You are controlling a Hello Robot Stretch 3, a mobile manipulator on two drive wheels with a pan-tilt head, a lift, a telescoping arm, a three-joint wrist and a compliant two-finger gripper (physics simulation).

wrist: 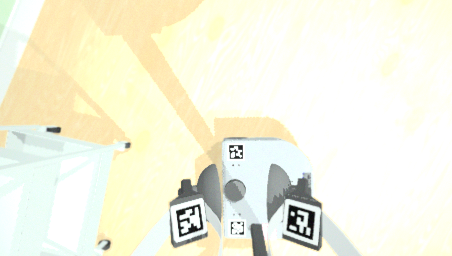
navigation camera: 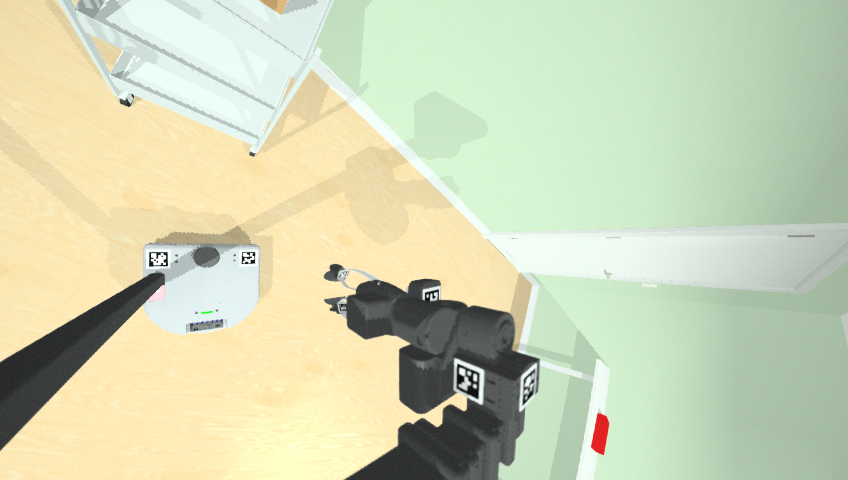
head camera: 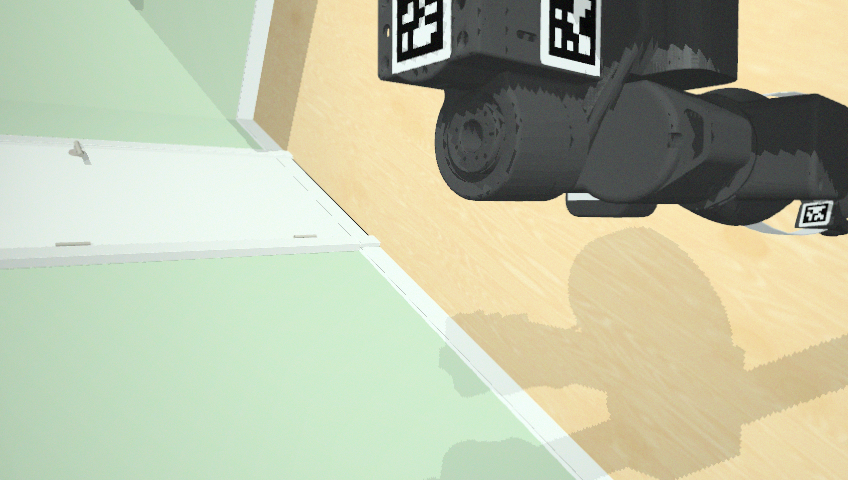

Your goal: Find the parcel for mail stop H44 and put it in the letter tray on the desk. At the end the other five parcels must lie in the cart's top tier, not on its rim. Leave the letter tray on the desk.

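Seen in the pictures: gripper, fingertip midpoint: (wrist: 243,184) (navigation camera: 331,286); robot's base, link origin: (wrist: 237,178) (navigation camera: 207,256).
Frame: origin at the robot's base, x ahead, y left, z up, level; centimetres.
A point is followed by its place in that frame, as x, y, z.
My gripper (navigation camera: 333,289) {-2.2, -19.1, 79.9} (wrist: 243,184) {-2.2, -19.1, 79.9} is open with no parcel between its fingers. It hangs high over the floor, to the right of my base in the navigation view; in the head view part of it shows at the right edge. The white cart (navigation camera: 190,115) {48.8, 7.3, 16.0} (wrist: 100,200) {48.1, 3.8, 15.5} stands at the top left of the navigation view and at the lower left of the wrist view, well apart from the gripper. Its top tier is cut off by the frame; a small orange patch shows there, too little to identify. The H44 parcel cannot be made out. The desk and letter tray do not show.
My base (navigation camera: 226,291) {-12.2, -6.0, 16.0} (wrist: 262,155) {-9.0, -11.8, 16.0} stands on the wooden floor. A green wall runs beside it, with a white door (head camera: 148,196) {-1.6, -231.8, 74.5} (navigation camera: 666,261) {-3.9, -236.4, 132.6} set in it. A small red object (navigation camera: 600,434) {-136.0, -212.8, 99.6} shows at the lower right of the navigation view.
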